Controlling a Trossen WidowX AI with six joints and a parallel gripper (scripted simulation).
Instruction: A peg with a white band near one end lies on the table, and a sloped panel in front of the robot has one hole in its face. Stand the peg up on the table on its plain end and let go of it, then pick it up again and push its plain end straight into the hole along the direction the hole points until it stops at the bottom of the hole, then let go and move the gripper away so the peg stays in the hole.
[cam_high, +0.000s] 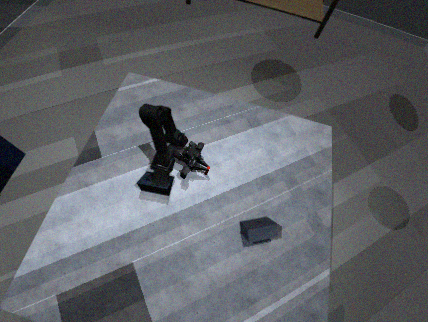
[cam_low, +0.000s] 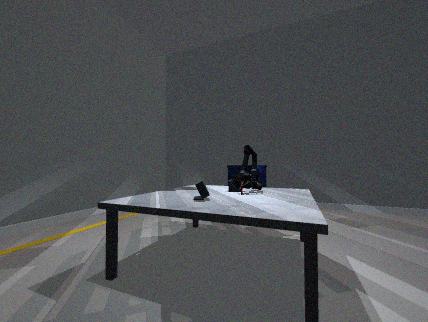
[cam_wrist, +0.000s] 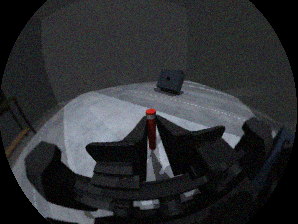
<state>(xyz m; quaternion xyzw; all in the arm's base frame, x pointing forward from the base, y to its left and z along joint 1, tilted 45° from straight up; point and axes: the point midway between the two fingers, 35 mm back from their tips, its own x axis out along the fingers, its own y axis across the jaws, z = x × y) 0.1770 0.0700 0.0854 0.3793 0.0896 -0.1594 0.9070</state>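
My gripper tip is 1 cm above the red peg. Round my gripper tip: dark sloped panel: 24 cm ahead, 25 cm to the right.
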